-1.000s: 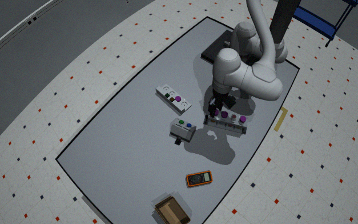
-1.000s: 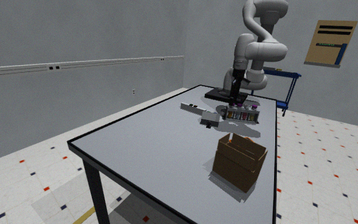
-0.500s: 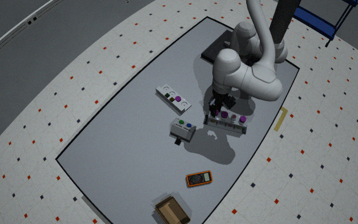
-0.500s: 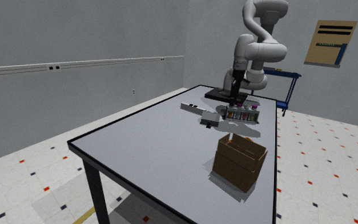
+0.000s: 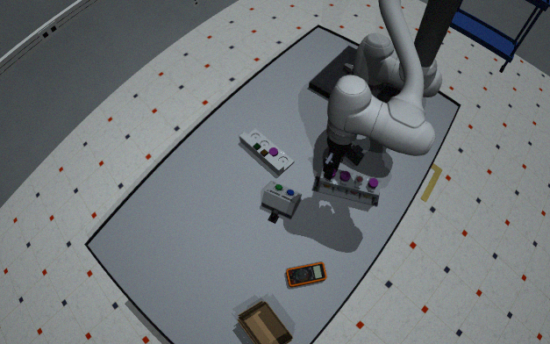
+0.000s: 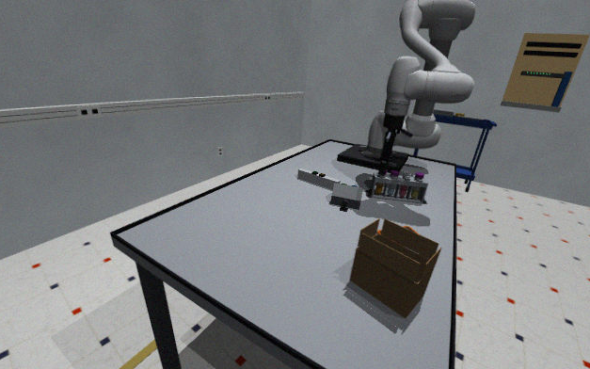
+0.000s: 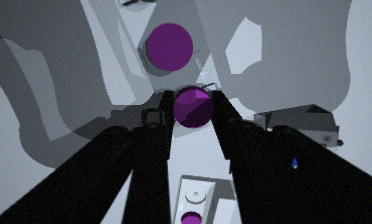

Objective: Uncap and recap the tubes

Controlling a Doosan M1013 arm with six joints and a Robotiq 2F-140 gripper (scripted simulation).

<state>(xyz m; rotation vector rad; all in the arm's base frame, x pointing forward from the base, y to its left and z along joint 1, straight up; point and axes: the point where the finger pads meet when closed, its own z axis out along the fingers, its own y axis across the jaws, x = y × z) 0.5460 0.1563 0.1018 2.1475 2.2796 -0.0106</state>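
My hand is 50 mm to the right of the purple cap, 30 mm above it and 20 mm past it. Round my hand: green key 140 mm ahead, 120 mm to the right, 70 mm below; blue key 130 mm ahead, 70 mm to the right, 70 mm below; key housing 150 mm ahead, 90 mm to the right, 90 mm below.
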